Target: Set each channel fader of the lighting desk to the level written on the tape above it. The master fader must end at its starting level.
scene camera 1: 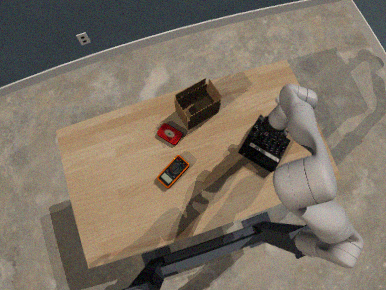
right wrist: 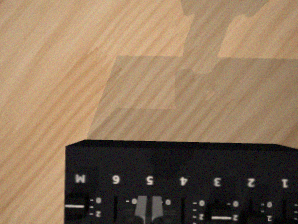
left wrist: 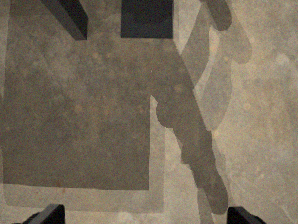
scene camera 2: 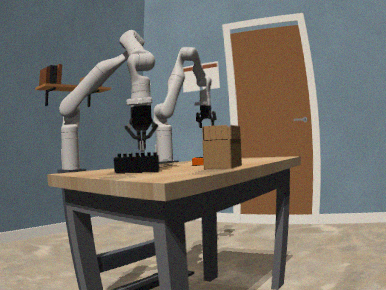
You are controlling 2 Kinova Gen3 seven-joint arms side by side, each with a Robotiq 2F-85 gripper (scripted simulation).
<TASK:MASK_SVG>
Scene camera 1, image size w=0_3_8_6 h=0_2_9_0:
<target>cardboard box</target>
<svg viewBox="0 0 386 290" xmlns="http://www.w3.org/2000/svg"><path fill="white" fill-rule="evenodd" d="M210 79L208 84L205 84L206 78L175 94L176 112L188 130L219 112L222 95Z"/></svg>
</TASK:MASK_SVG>
